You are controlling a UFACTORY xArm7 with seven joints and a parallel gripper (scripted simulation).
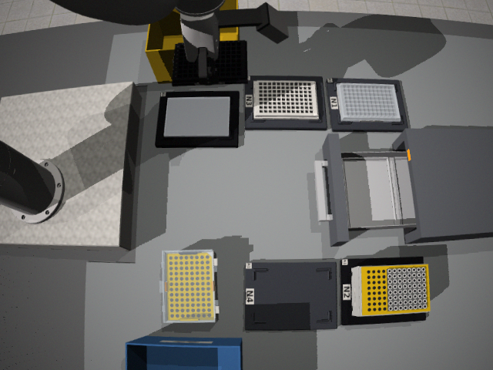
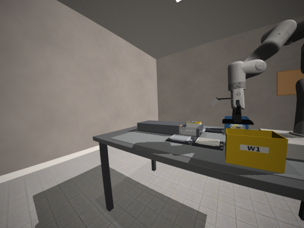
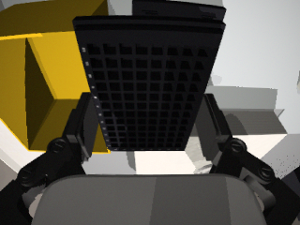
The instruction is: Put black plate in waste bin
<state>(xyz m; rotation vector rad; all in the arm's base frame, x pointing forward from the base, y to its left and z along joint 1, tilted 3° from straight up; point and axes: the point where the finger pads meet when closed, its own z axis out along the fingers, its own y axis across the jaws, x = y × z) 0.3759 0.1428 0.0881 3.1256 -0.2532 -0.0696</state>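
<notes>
Right now my hand is 20 mm past the yellow waste bin W1, 120 mm to the right of it and 120 mm above it. The rest, counted from my hand: white plate 140 mm ahead, 30 mm to the right, 140 mm below; then black plate 10 mm below; then clear plate 310 mm ahead, 60 mm to the right, 140 mm below.
</notes>
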